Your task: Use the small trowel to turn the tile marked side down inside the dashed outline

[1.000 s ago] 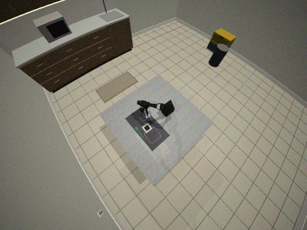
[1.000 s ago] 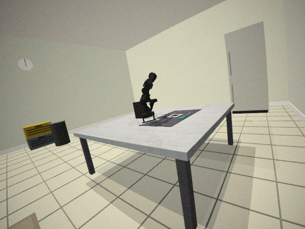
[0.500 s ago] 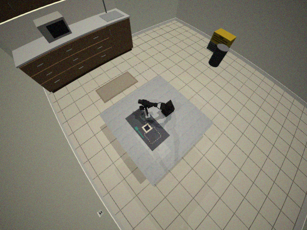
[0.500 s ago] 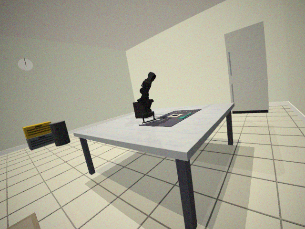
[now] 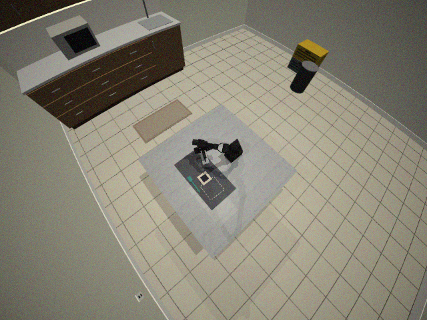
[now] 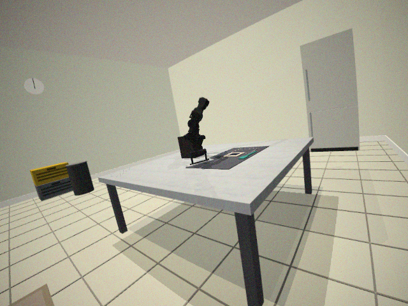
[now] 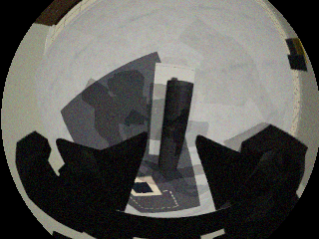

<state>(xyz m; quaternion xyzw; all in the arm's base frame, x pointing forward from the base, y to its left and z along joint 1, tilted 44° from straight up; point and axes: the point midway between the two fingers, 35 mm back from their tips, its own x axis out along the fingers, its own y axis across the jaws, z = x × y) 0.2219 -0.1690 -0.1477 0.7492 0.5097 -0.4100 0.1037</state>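
My gripper tip is 1 cm past the trowel, 2 cm to the left of it and 5 cm above it. The rest, counted from my gripper tip: teal strip: 31 cm ahead, 13 cm to the left, 9 cm below; then tile: 19 cm ahead, 19 cm to the left, 9 cm below.
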